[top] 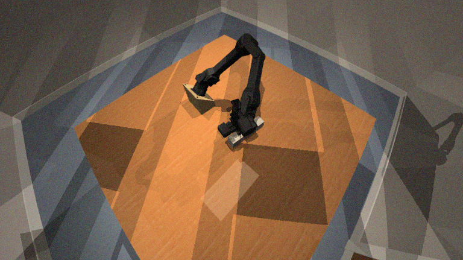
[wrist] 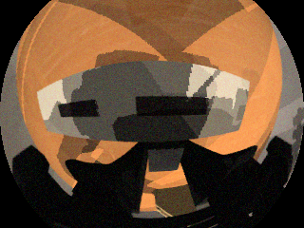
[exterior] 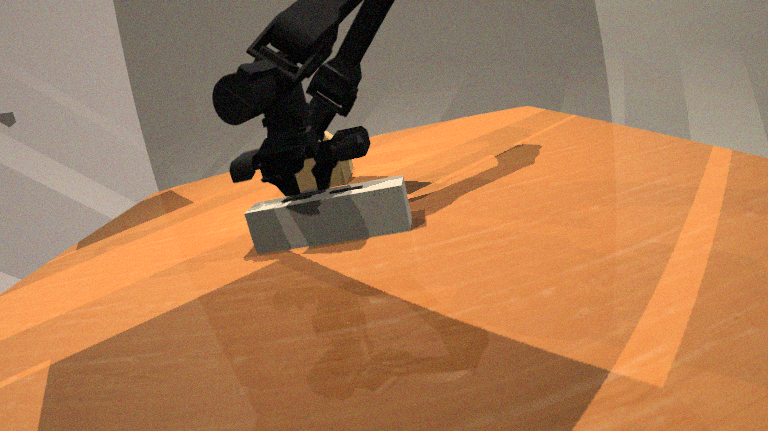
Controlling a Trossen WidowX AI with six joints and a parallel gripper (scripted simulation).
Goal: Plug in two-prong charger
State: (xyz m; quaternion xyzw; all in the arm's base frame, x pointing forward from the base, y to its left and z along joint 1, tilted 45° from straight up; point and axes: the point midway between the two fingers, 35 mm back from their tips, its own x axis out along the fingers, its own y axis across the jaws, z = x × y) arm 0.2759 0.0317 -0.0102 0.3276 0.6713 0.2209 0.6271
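The dark charger is 2 cm ahead of my gripper tip and 1 cm above it.
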